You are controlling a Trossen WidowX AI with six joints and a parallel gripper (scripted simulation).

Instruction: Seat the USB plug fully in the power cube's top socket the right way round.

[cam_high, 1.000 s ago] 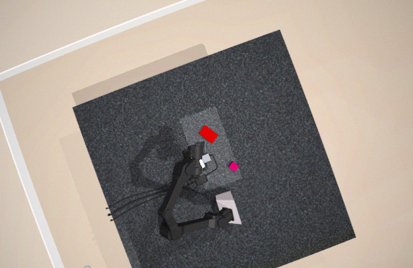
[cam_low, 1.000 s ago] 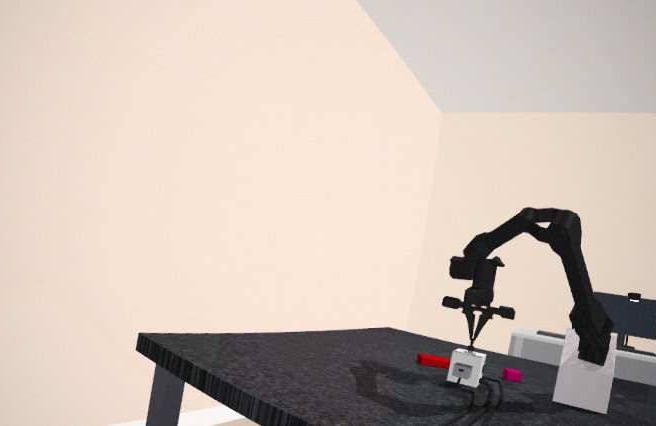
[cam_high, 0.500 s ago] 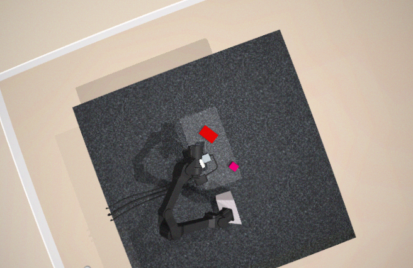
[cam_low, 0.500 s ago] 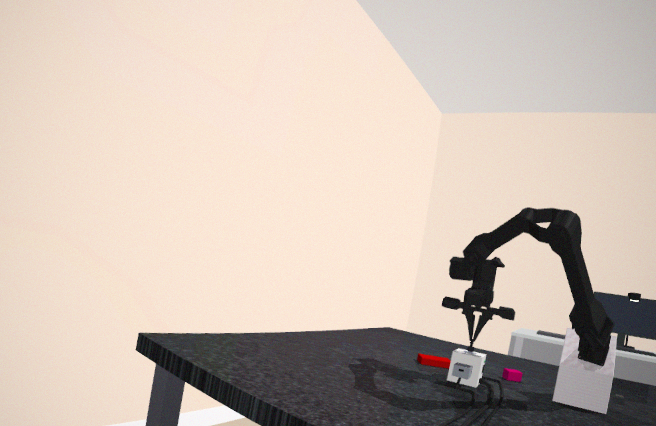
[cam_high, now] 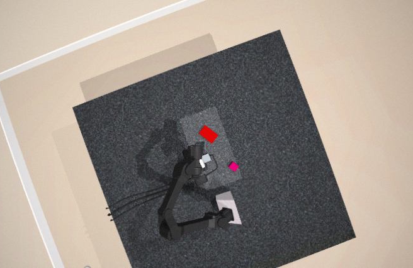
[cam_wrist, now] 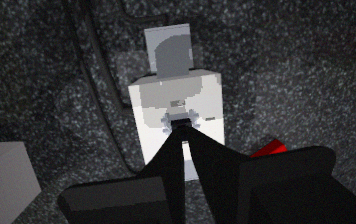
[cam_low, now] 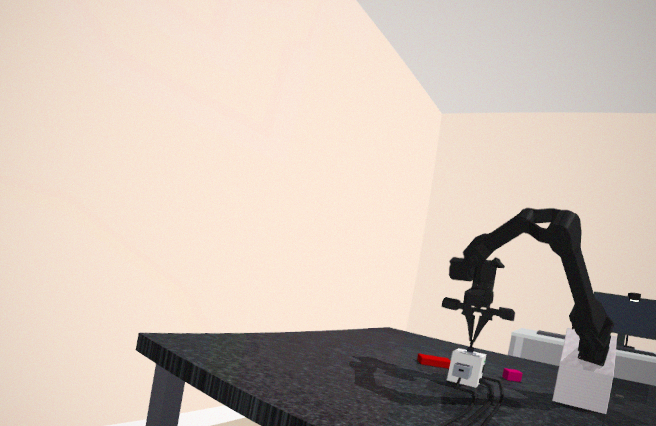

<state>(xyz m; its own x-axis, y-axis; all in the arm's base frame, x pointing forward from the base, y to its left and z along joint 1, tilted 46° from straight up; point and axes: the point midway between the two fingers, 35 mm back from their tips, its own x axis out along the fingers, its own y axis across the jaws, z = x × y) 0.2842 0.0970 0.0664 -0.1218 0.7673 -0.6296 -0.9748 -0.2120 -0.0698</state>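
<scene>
Now: the USB plug 2 cm below my gripper tip. From my gripper tip the other things lie so: red block 14 cm ahead, 10 cm to the right, 10 cm below; magenta block 7 cm behind, 21 cm to the right, 9 cm below; grey socket 4 cm below.
</scene>
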